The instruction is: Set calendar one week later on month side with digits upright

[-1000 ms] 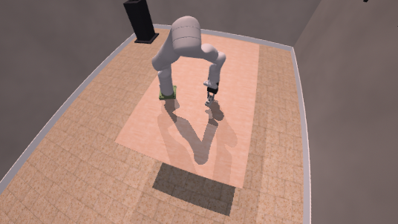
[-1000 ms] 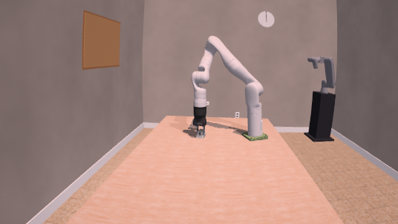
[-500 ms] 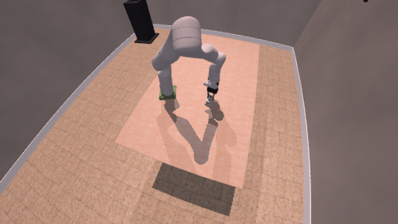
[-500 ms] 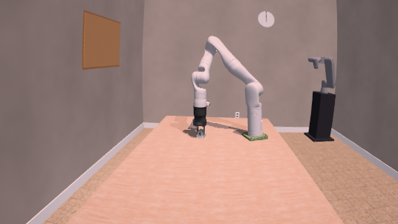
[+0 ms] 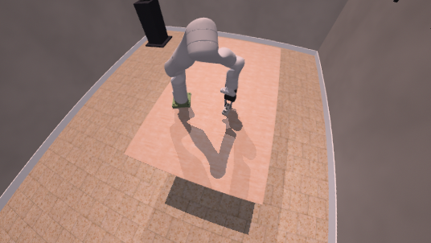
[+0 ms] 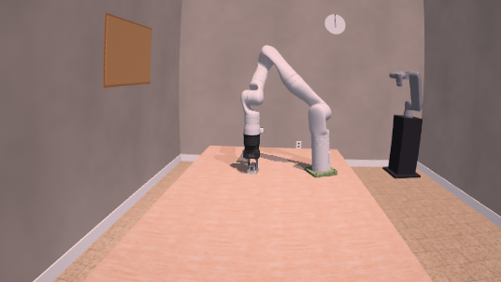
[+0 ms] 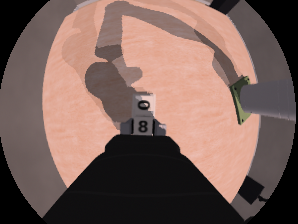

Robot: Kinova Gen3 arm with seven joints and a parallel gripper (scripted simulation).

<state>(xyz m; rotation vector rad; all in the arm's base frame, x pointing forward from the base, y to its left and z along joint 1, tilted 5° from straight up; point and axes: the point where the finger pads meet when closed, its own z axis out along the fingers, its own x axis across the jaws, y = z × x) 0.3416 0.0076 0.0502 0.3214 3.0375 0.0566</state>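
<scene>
The tray is 3 cm below my hand and 2 cm to the right of it.
</scene>
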